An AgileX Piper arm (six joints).
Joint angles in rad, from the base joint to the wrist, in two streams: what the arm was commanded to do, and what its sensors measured. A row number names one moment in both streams.
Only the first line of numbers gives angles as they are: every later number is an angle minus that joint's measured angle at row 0.
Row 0, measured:
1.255 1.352 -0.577 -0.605 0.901 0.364
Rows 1 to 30, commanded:
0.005 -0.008 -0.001 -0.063 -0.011 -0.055
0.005 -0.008 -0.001 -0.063 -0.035 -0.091
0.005 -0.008 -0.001 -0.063 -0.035 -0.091
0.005 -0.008 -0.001 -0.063 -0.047 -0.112
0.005 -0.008 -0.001 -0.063 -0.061 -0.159
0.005 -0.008 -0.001 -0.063 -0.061 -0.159
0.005 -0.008 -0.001 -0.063 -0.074 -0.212
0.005 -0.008 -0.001 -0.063 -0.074 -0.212
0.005 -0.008 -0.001 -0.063 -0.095 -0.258
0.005 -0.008 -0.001 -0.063 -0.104 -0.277
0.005 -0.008 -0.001 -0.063 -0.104 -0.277
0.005 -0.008 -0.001 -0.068 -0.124 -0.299
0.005 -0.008 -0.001 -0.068 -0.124 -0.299
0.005 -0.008 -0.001 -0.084 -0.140 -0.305
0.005 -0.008 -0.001 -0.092 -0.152 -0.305
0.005 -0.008 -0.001 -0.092 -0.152 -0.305
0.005 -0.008 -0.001 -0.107 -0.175 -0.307
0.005 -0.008 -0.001 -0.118 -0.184 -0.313
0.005 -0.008 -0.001 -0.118 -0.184 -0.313
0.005 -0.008 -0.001 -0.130 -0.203 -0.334
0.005 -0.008 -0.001 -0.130 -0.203 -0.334
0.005 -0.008 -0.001 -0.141 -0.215 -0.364
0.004 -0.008 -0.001 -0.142 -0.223 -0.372
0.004 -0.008 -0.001 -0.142 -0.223 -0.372
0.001 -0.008 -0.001 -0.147 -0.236 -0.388
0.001 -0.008 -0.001 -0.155 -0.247 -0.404
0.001 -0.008 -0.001 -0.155 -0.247 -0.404
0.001 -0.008 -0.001 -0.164 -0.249 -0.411
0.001 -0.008 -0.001 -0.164 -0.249 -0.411
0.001 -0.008 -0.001 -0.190 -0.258 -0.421
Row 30, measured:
0.002 0.000 0.000 -0.108 -0.237 -0.396
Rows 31 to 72, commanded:
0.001 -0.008 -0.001 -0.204 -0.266 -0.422
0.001 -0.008 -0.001 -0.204 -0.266 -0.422
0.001 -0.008 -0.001 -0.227 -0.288 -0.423
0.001 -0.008 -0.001 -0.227 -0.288 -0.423
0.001 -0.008 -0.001 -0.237 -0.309 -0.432
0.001 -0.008 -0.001 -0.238 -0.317 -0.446
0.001 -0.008 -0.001 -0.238 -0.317 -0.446
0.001 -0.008 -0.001 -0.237 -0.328 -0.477
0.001 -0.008 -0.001 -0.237 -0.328 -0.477
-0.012 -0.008 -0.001 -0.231 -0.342 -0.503
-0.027 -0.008 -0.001 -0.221 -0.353 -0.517
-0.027 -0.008 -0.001 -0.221 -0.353 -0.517
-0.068 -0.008 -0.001 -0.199 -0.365 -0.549
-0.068 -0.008 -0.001 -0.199 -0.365 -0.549
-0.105 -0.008 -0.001 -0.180 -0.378 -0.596
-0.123 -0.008 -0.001 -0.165 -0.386 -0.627
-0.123 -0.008 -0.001 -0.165 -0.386 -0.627
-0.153 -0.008 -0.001 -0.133 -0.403 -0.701
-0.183 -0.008 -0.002 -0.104 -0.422 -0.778
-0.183 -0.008 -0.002 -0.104 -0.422 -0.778
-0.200 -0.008 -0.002 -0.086 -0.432 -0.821
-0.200 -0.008 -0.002 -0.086 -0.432 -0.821
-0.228 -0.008 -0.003 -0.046 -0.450 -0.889
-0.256 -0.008 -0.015 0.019 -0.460 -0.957
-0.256 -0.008 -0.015 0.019 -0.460 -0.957
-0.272 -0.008 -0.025 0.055 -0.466 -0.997
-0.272 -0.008 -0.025 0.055 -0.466 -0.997
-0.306 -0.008 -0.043 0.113 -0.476 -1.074
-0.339 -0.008 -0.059 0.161 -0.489 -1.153
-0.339 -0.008 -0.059 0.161 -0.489 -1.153
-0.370 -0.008 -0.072 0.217 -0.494 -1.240
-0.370 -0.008 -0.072 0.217 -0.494 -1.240
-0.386 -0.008 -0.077 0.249 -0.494 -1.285
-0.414 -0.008 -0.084 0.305 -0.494 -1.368
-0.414 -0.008 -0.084 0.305 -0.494 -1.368
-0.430 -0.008 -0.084 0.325 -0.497 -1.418
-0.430 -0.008 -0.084 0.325 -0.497 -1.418
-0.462 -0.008 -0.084 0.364 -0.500 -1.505
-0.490 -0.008 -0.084 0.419 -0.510 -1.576
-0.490 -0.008 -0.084 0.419 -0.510 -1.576
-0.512 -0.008 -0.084 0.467 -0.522 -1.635
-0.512 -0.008 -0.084 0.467 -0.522 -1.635
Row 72, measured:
-0.482 0.002 -0.070 0.410 -0.454 -1.541
